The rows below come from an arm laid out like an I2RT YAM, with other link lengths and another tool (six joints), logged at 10 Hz.
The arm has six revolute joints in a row. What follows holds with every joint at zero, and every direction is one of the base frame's.
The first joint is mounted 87.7 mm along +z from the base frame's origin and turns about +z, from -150 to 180 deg.
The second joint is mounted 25.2 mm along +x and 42.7 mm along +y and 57.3 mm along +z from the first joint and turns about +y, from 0 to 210 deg.
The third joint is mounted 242.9 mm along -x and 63.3 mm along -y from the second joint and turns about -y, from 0 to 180 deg.
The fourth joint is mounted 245 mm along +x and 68.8 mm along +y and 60 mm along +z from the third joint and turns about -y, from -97 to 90 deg.
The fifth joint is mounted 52.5 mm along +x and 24.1 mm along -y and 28.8 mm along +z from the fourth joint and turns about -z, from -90 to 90 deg.
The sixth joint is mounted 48.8 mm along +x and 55.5 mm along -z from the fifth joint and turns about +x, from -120 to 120 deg.
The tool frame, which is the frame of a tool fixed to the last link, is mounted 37 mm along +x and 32 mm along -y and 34 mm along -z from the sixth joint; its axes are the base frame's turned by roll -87.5, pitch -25.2 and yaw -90 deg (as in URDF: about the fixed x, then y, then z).
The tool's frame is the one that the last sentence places.
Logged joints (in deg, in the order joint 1, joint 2, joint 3, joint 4, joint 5, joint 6), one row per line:
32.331 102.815 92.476 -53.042 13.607 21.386
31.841 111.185 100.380 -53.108 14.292 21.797
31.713 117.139 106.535 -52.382 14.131 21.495
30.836 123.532 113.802 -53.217 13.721 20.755
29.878 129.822 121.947 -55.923 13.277 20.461
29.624 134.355 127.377 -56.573 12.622 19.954
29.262 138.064 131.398 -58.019 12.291 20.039
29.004 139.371 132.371 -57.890 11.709 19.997
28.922 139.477 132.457 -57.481 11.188 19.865
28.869 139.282 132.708 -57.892 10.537 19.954
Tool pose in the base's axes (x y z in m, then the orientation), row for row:
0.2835 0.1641 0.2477 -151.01 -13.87 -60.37
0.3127 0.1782 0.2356 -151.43 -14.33 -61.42
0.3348 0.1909 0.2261 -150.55 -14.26 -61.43
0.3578 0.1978 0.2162 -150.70 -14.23 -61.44
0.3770 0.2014 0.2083 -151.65 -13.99 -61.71
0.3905 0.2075 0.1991 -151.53 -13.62 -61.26
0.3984 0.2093 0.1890 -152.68 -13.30 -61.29
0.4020 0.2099 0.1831 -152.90 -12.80 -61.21
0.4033 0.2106 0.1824 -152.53 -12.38 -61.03
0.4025 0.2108 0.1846 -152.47 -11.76 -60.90
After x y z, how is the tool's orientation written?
As angles about the fixed x, y, z axes (roll, pitch, yaw), in degrees.
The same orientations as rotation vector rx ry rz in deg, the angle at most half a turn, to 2 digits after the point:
-138.79 74.99 -37.07
-138.76 76.53 -37.71
-138.04 75.99 -38.08
-138.14 76.10 -37.97
-138.65 77.11 -37.24
-138.65 76.52 -36.73
-139.41 77.35 -35.73
-139.44 77.47 -34.96
-139.08 77.08 -34.58
-138.86 76.98 -33.80

